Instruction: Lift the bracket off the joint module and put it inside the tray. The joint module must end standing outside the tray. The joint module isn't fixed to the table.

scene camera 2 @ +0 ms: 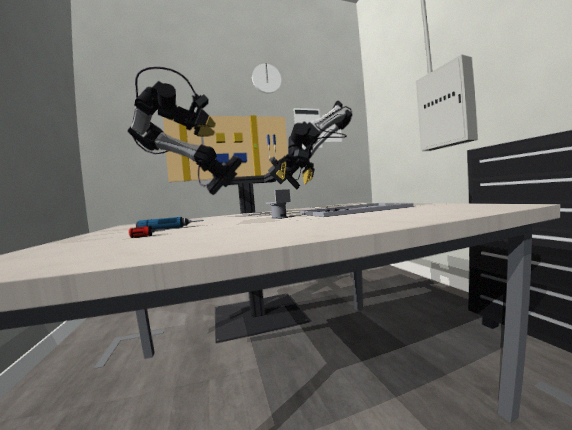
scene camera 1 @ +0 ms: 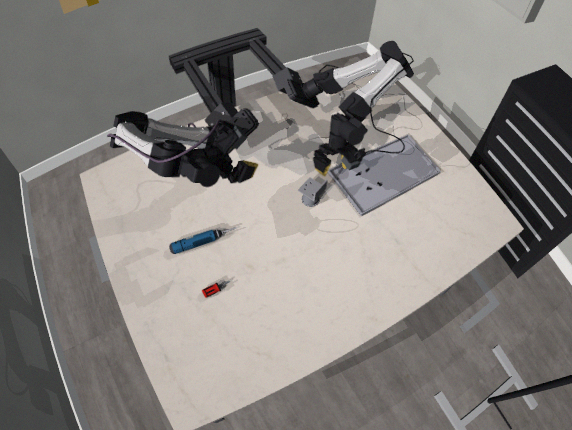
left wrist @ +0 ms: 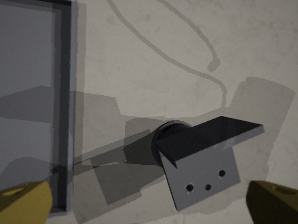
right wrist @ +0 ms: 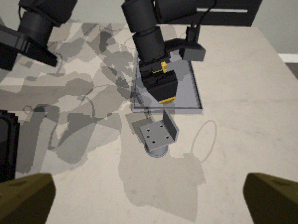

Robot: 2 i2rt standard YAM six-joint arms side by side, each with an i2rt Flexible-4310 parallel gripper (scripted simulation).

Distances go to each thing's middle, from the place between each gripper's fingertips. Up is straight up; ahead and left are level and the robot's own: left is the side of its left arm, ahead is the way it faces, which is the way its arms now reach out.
Labels:
Right now my left hand (scene camera 1: 334,171) is 3 cm past the grey L-shaped bracket (left wrist: 195,156), 7 cm to the left of it and 7 cm above it. Round my left hand: grey tray (scene camera 1: 396,172) 7 cm ahead, 25 cm to the left, 14 cm below.
Right now my right hand (scene camera 1: 249,153) is 290 mm above the grey L-shaped bracket, 220 mm to the right of it and 70 mm short of it. From my right hand the other things lie so: grey tray 530 mm to the left, 350 mm below, 170 mm ahead.

